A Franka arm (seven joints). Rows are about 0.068 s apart.
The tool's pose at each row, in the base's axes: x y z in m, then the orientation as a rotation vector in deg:
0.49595 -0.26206 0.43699 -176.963 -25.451 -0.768
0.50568 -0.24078 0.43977 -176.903 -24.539 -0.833
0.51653 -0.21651 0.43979 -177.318 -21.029 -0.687
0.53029 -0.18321 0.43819 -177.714 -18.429 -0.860
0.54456 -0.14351 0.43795 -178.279 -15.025 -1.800
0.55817 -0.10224 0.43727 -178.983 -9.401 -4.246
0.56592 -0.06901 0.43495 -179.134 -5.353 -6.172
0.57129 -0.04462 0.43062 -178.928 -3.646 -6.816
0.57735 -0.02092 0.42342 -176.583 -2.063 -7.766
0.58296 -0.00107 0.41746 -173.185 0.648 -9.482
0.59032 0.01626 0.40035 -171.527 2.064 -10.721
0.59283 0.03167 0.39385 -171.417 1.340 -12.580
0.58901 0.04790 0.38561 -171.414 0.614 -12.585
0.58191 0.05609 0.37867 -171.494 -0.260 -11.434
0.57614 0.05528 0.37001 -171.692 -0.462 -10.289
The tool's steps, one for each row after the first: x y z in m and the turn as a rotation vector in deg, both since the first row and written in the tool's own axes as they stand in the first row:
0.01536 -0.01773 -0.00225 0.175 0.074 0.574
0.03261 -0.03795 -0.00168 0.213 0.009 2.843
0.05517 -0.06598 0.00074 0.082 0.121 4.527
0.08004 -0.10004 0.00194 -0.264 0.703 6.725
0.10472 -0.13578 0.00361 -0.862 2.237 10.326
0.12149 -0.16542 0.00671 -1.090 3.480 12.899
0.13346 -0.18722 0.01161 -0.931 3.939 13.982
0.14587 -0.20810 0.01937 1.281 4.951 14.973
0.15677 -0.22544 0.02580 4.400 6.666 16.718
0.16852 -0.23965 0.04333 5.836 7.777 17.647
0.17519 -0.25360 0.05018 5.653 9.001 17.143
0.17600 -0.27008 0.05876 5.660 8.998 16.660
0.17142 -0.27980 0.06584 5.771 8.228 16.091
0.16556 -0.28048 0.07445 5.755 7.445 15.970

